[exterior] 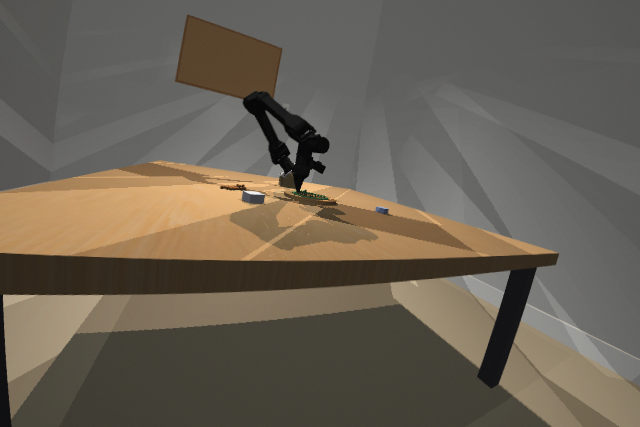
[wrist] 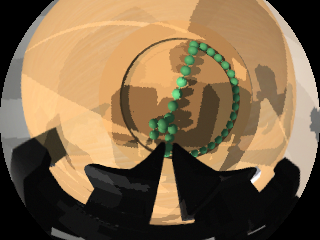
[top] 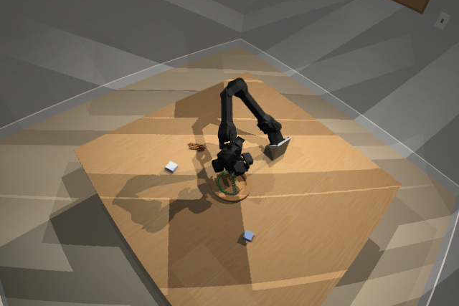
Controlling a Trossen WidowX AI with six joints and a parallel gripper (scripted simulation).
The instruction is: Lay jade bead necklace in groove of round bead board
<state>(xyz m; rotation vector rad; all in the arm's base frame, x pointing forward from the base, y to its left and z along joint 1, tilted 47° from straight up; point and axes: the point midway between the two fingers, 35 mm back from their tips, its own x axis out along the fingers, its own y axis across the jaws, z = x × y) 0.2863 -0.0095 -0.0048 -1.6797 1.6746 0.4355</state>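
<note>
The round wooden bead board is 40 mm to the left of my gripper tip, 30 mm ahead of it and 10 mm below it. From my gripper tip the other things lie so: blue block: 300 mm to the left, 120 mm ahead, 10 mm below; pale grey block: 230 mm ahead, 170 mm to the right.
</note>
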